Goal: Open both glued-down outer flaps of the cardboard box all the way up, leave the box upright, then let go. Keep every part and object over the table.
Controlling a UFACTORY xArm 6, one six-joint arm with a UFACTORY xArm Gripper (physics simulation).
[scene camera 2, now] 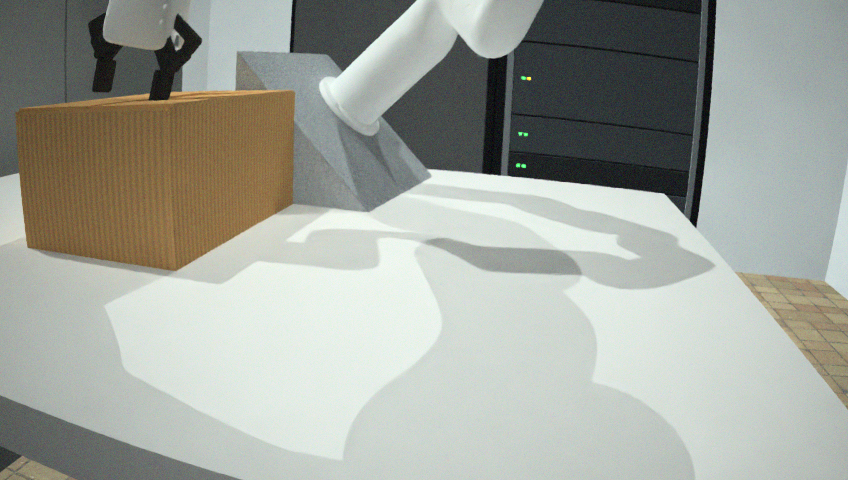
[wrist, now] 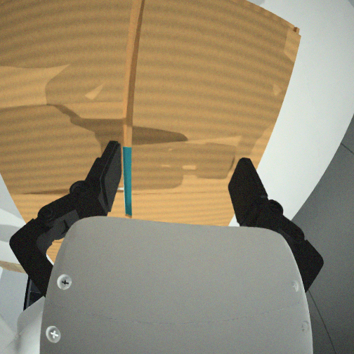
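The cardboard box stands upright on the table at the left of the scene view. In the wrist view its two outer flaps, the left flap and the right flap, lie flat or nearly flat across the top and meet at a narrow seam. A teal strip shows along the near part of the seam. My gripper is open and empty, pointing down close over the box top. Its left finger in the wrist view is just left of the seam; the other is over the right flap near its outer edge. Fingertip contact is unclear.
The grey wedge-shaped arm base stands right behind the box, with the white arm rising from it. The white table has a front edge and a right edge in view. A dark rack cabinet stands behind the table.
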